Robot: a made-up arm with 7 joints.
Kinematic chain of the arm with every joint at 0, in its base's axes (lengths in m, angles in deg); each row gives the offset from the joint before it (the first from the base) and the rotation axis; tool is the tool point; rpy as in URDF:
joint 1: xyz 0 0 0.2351 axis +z
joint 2: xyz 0 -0.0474 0.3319 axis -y
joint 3: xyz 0 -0.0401 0.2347 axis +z
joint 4: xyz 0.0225 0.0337 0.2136 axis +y
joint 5: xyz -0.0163 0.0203 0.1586 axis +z
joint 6: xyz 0 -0.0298 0.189 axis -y
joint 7: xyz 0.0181 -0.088 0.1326 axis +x
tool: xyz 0 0 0 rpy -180 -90 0
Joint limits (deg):
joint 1: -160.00..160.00
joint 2: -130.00..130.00
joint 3: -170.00..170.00
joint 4: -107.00..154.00
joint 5: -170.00..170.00
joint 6: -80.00..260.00
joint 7: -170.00..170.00
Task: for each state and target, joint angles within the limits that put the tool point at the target. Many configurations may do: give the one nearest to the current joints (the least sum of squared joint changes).
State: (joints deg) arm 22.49 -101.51 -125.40 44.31 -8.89 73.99 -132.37
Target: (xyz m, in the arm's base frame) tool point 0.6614 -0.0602 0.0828
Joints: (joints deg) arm 3.21 -130.00 -124.97 29.64 -10.93 107.22 -132.37
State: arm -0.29 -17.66 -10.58 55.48 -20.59 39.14 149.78
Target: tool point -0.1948 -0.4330 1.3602
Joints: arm 19.74 33.48 -48.72 46.43 -16.25 29.12 149.78
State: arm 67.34 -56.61 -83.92 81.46 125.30 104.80 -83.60
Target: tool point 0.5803 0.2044 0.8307
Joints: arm 71.87 -52.21 -87.53 64.41 122.36 98.71 -83.60
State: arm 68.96 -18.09 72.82 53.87 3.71 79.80 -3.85
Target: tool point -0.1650 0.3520 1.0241
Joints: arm 67.83 -10.06 79.02 96.92 22.54 88.35 -3.85
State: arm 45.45 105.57 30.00 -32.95 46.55 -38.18 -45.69
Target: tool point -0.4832 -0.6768 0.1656
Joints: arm 47.25 111.16 32.07 -26.12 47.14 -24.45 -45.69
